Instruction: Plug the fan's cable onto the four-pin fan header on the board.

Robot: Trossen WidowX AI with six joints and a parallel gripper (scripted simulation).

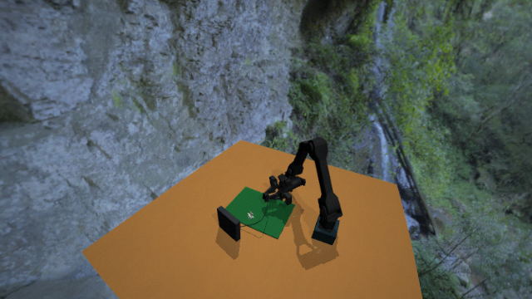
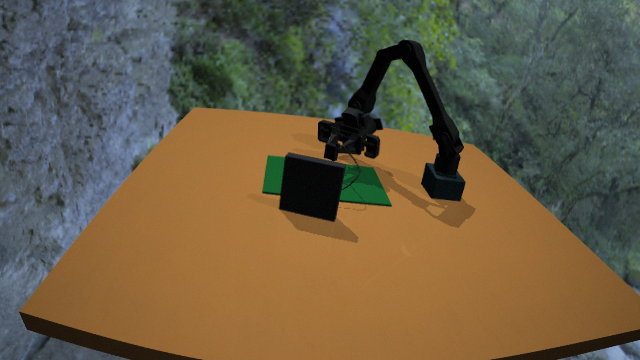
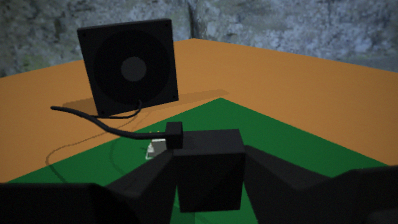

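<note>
My gripper tip is now 8 cm above the green board and 4 cm to the right of it. Also, from my gripper tip: white four-pin fan header 10 cm to the left, 7 cm below, 1 cm ahead; then black plug 1 cm below; then black fan 23 cm to the left, 2 cm ahead, 1 cm below.
</note>
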